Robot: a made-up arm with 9 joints.
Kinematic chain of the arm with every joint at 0, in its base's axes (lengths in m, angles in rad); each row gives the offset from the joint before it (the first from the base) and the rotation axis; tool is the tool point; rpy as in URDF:
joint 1: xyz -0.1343 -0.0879 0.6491 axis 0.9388 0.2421 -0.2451
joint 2: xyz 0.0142 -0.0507 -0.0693 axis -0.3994 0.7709 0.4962
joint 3: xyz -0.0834 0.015 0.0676 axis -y
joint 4: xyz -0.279 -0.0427 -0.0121 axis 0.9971 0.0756 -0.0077
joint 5: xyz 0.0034 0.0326 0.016 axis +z
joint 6: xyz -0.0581 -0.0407 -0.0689 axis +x
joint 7: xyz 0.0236 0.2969 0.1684 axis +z
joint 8: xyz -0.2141 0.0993 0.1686 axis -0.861 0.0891 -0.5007
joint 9: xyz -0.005 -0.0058 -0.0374 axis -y
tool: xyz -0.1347 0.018 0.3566 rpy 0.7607 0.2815 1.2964
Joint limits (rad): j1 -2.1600..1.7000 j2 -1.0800..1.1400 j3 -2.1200..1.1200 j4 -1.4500..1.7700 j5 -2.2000..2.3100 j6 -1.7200..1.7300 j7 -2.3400..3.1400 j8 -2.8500..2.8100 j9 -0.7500..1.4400
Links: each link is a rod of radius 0.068 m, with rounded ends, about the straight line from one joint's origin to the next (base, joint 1, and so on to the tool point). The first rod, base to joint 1, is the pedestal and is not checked.
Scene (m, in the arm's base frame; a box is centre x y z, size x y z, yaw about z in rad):
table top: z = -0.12
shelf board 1: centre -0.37 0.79 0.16 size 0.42 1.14 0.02 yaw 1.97
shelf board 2: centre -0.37 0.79 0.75 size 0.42 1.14 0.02 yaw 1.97
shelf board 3: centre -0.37 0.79 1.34 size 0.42 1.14 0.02 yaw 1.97
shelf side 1: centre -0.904 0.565 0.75 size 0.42 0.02 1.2 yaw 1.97
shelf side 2: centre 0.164 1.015 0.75 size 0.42 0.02 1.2 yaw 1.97
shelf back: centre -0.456 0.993 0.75 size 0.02 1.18 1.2 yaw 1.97
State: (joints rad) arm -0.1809 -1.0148 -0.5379 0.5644 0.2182 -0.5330 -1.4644 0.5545 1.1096
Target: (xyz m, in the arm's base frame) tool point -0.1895 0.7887 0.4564
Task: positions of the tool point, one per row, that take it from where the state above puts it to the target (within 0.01 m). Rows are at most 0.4 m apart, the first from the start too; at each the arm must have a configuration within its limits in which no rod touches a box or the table.
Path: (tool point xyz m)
1: -0.3422 0.5599 1.0909
2: -0.3003 0.3570 1.0912
3: -0.1468 0.5017 0.7927
4: -0.0460 0.4487 0.4564
5: -0.0713 0.5663 0.4203
6: -0.1206 0.6828 0.4187
7: -0.1895 0.7887 0.4564

